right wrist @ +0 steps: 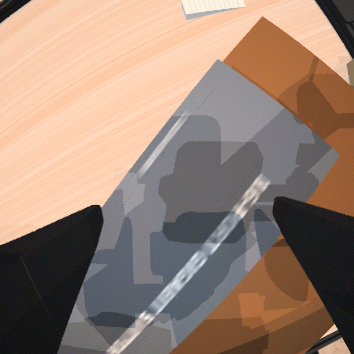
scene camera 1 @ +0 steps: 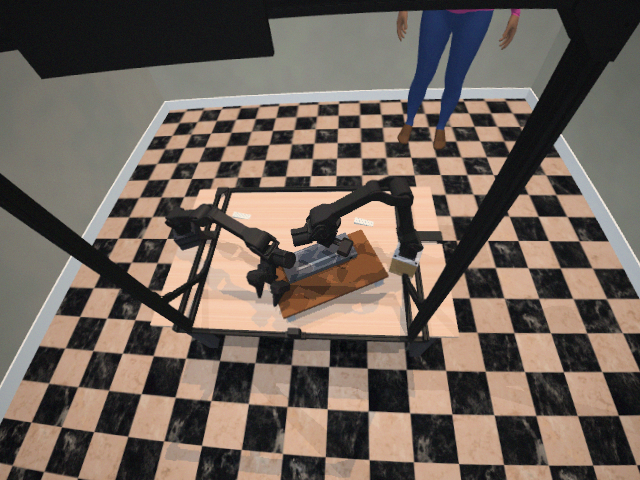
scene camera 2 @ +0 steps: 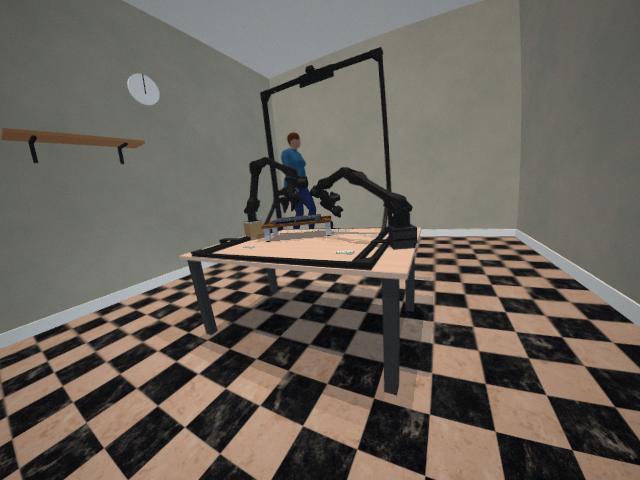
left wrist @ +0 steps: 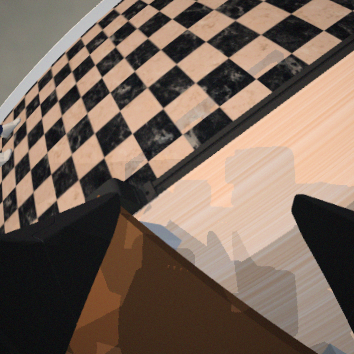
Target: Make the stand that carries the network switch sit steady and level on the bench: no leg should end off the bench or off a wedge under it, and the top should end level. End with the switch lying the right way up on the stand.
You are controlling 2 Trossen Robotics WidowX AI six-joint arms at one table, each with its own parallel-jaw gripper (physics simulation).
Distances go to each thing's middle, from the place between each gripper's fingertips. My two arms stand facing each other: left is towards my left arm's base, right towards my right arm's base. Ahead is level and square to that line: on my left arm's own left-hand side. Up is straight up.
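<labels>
Relative to my right hand: grey network switch point(scene camera 1: 316, 258) 5 cm below, 4 cm behind, 4 cm to the left; brown stand point(scene camera 1: 365, 269) 12 cm below, 8 cm behind.
My left hand is 6 cm above the brown stand, 19 cm to the left of it and 17 cm short of it. The grey network switch is 21 cm ahead of my left hand and 15 cm to the right of it.
</labels>
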